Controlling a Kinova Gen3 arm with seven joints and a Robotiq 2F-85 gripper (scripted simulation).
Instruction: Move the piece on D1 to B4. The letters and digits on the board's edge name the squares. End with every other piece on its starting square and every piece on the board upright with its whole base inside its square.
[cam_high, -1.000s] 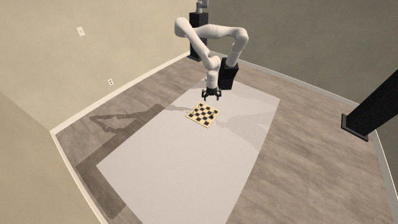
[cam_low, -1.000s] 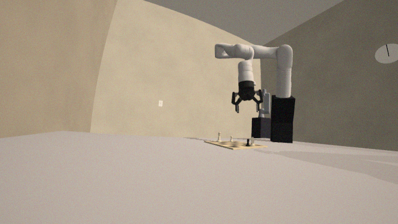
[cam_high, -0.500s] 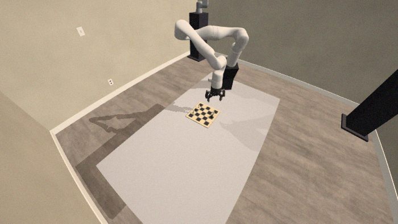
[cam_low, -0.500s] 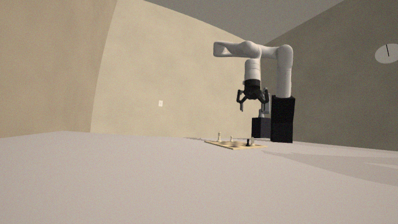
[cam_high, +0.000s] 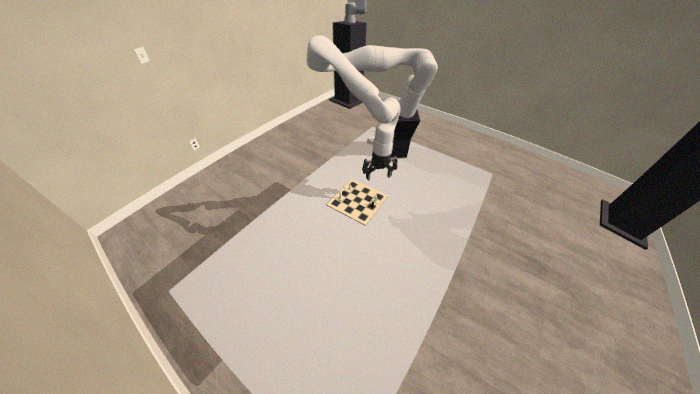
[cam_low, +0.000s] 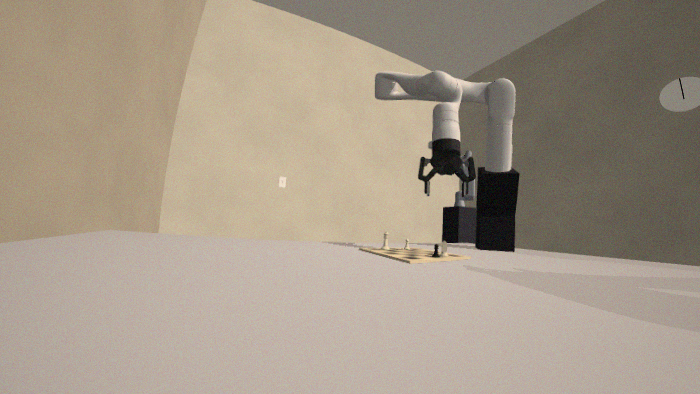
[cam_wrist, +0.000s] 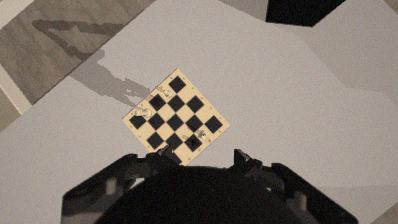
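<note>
My hand is 150 mm above the white chess piece. From my hand the other things lie so: chessboard: 160 mm below, 70 mm to the right, 50 mm ahead; then black chess piece: 150 mm below, 30 mm ahead, 10 mm to the left.
</note>
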